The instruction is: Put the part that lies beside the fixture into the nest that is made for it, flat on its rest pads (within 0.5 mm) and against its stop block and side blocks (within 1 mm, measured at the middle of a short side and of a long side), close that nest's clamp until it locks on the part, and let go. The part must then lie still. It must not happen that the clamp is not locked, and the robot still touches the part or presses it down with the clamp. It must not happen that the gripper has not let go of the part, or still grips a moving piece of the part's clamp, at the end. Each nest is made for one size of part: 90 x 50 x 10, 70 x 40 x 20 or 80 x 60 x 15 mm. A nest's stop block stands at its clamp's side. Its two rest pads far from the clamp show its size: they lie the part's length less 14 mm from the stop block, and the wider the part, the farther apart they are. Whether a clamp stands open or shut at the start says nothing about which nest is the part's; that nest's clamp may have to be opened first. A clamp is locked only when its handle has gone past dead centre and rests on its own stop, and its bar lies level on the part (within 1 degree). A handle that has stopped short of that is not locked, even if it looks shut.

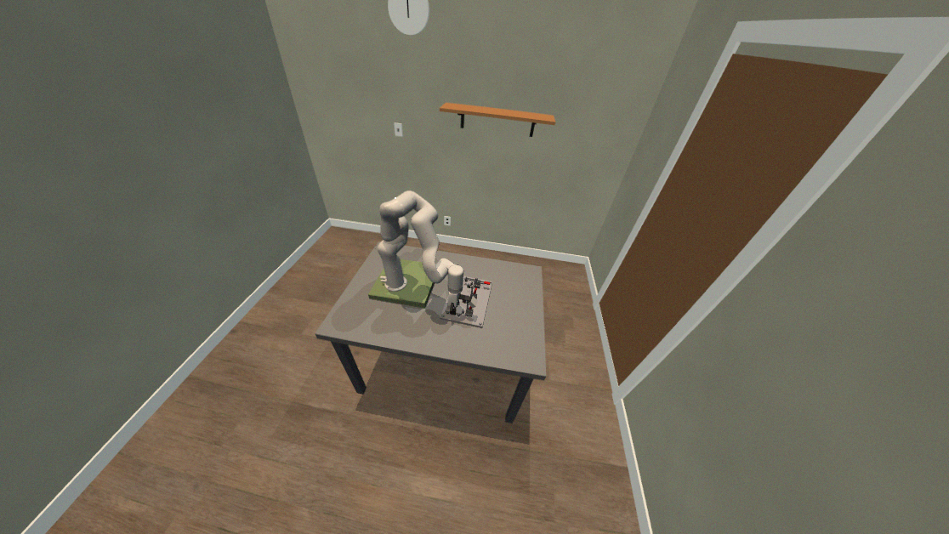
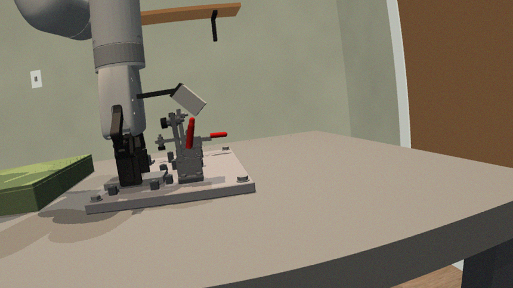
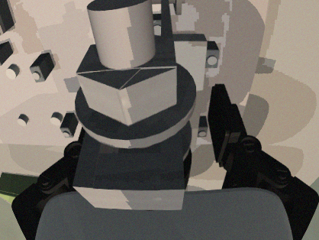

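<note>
My hand is 20 mm above the flat grey part. Round my hand: fixture plate: 100 mm to the left, 60 mm ahead, 40 mm below.
</note>
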